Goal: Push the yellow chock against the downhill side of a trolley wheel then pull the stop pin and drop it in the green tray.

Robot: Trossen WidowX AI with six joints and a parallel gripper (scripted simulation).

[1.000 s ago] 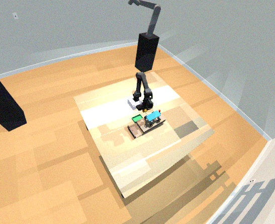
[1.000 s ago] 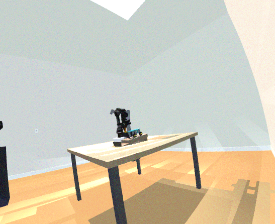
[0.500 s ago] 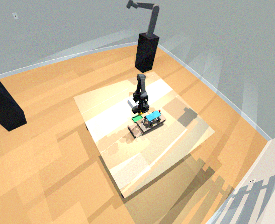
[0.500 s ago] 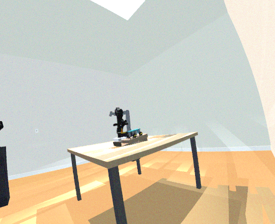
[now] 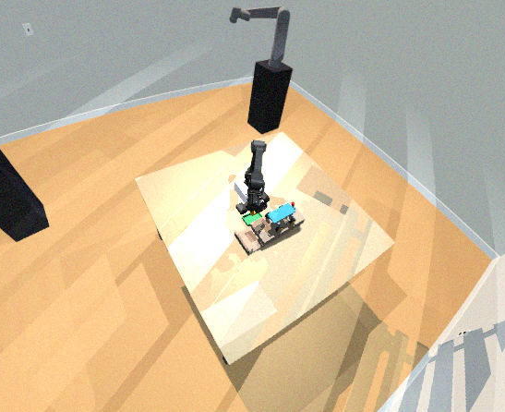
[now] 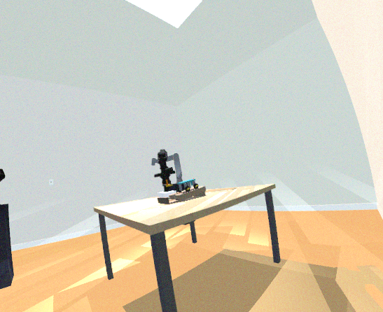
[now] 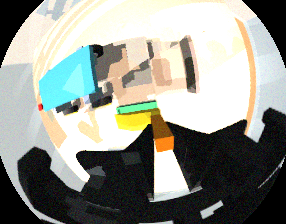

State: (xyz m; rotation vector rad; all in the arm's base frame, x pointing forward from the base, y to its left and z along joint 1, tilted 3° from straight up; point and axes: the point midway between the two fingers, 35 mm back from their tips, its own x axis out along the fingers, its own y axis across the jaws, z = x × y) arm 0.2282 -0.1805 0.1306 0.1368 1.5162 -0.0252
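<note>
My gripper tip is 25 cm to the right of the red-headed stop pin, 9 cm short of it and 3 cm above it. Round my gripper tip: teal trolley (15 cm to the left, 10 cm ahead, 5 cm below); yellow chock (2 cm to the left, 1 cm below); green tray (16 cm below, 5 cm to the left, 3 cm behind).
</note>
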